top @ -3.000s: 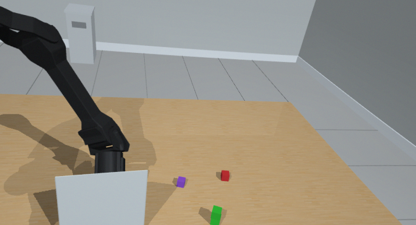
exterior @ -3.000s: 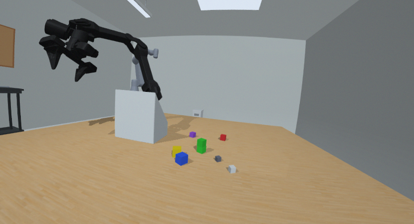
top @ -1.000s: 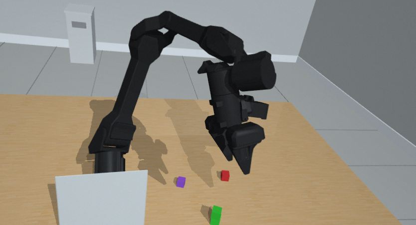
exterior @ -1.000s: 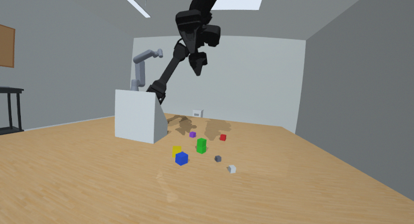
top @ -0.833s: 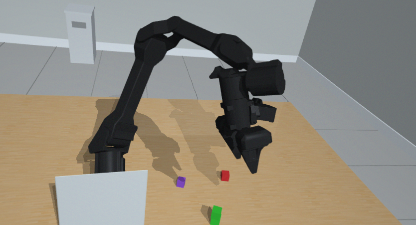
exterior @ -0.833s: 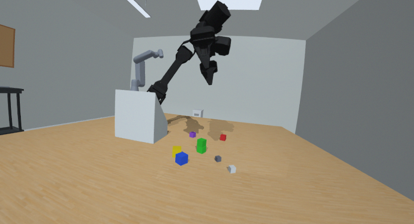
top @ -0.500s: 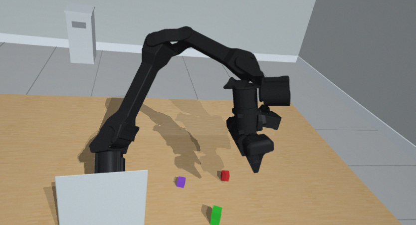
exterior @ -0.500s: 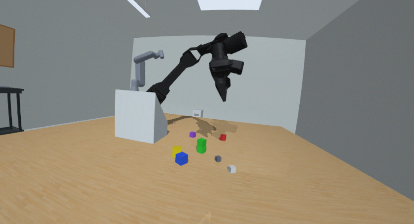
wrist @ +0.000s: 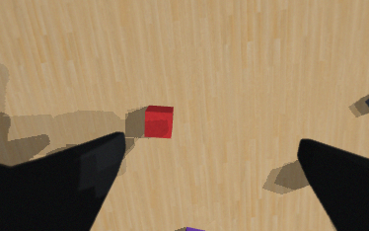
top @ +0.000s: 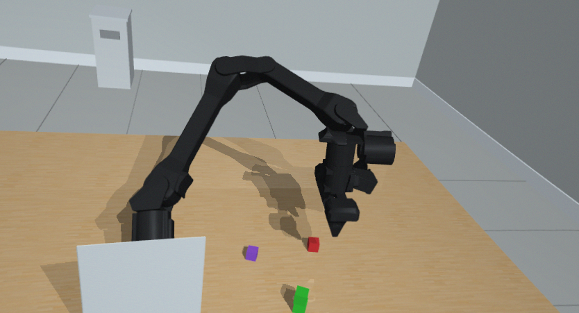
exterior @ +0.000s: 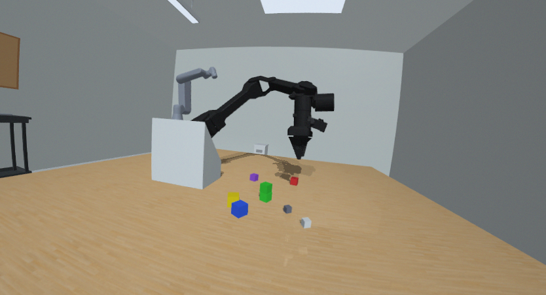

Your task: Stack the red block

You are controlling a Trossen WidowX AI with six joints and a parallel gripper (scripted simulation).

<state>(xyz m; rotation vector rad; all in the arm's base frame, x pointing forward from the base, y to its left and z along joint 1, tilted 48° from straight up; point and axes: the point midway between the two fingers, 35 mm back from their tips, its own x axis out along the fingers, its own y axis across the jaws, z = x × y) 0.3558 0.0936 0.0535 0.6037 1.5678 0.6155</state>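
My gripper tip is now 10 cm above the red block, 4 cm to the right of it and 2 cm past it. Round my gripper tip: purple block (16 cm behind, 10 cm below); dark grey block (18 cm to the right, 10 cm below); white block (22 cm to the right, 10 cm below, 5 cm ahead).
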